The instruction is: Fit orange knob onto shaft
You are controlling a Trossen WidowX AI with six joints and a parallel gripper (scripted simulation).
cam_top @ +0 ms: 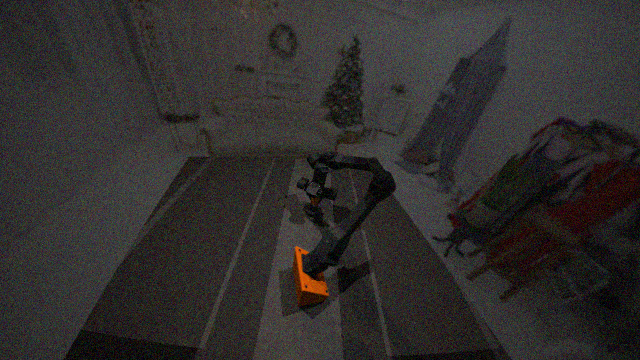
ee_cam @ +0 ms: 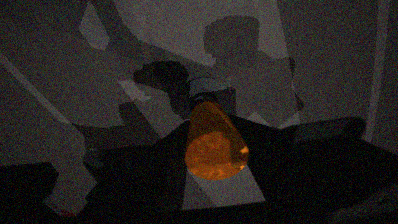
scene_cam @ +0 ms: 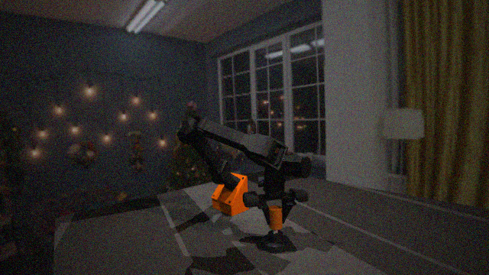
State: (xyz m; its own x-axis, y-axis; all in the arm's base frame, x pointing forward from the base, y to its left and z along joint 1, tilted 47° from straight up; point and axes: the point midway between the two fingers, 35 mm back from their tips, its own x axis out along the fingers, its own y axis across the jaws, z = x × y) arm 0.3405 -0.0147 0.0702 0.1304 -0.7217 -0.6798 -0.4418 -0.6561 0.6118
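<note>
Now: the orange knob 30 mm above my gripper tip. The rest, counted from my gripper tip: round pedestal (40 mm below).
</note>
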